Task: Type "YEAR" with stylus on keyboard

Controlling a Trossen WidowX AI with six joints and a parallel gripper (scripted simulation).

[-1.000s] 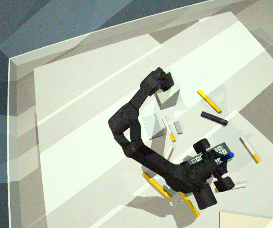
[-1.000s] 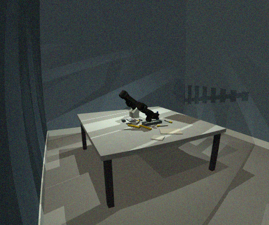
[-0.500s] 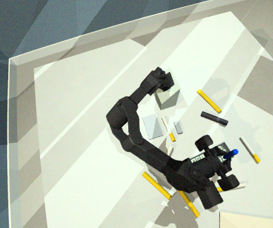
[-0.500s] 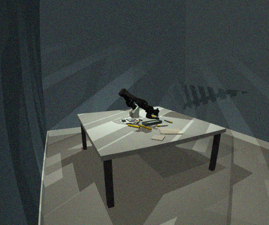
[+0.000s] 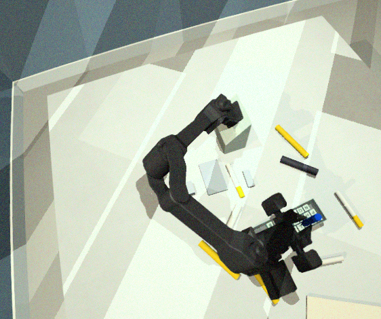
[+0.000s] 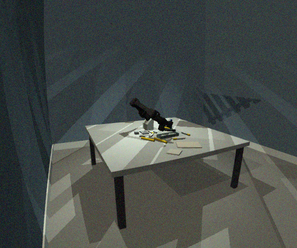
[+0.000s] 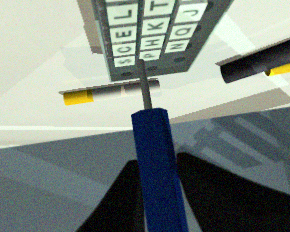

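The white stick is 70 mm behind my gripper tip, 180 mm to the right of it and 90 mm below it. Round my gripper tip: blue pen (10 mm below); paper sheet (280 mm ahead, 20 mm to the left, 100 mm below); dark grey rod (180 mm behind, 80 mm to the left, 90 mm below).
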